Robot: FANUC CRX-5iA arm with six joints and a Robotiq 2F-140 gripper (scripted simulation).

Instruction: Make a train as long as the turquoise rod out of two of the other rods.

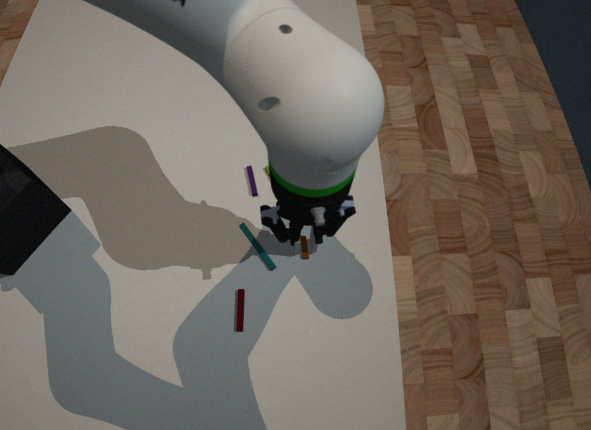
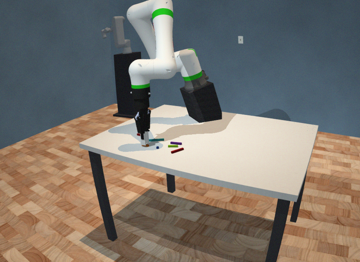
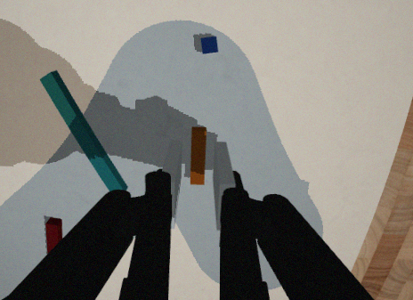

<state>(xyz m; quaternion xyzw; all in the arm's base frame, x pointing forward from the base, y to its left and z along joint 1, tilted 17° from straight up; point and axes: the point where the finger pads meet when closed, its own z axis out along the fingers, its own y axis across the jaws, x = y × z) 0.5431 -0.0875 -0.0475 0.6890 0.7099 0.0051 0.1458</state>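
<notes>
Now: hand 40 mm above the orange rod. Also, from my hand: lime rod: 140 mm to the left, 40 mm below, 40 mm behind; then small blue rod: 80 mm to the left, 40 mm below; then turquoise rod: 80 mm behind, 40 mm below, 10 mm to the left.
</notes>
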